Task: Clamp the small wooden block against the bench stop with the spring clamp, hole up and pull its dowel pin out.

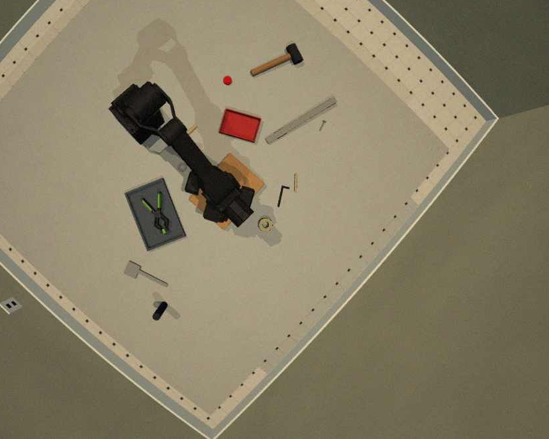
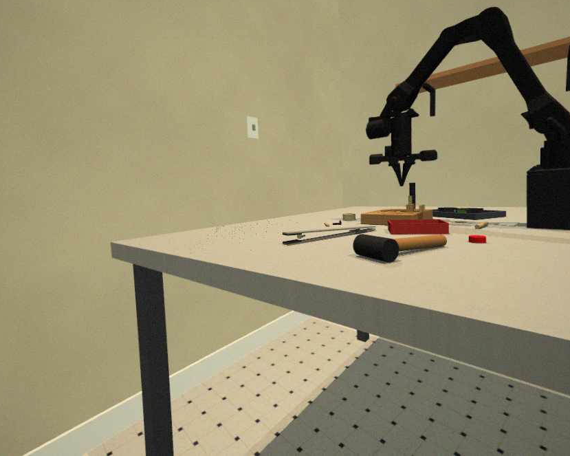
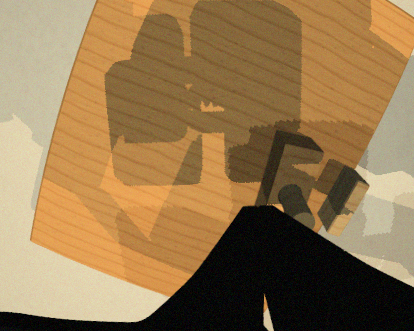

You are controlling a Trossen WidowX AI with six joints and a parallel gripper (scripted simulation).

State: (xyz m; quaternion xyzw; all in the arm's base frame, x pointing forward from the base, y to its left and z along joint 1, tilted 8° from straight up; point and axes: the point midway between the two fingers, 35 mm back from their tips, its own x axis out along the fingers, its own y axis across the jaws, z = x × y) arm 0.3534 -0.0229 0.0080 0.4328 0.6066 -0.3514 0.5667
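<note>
The dowel pin is 90 mm below my hand, 30 mm behind it and 10 mm to the left of it. Also, from my hand: small wooden block (100 mm below, 30 mm behind, 10 mm to the left); wooden board (130 mm below, 10 mm to the left, 10 mm ahead); bench stop (100 mm below, 60 mm behind, 10 mm to the left).
</note>
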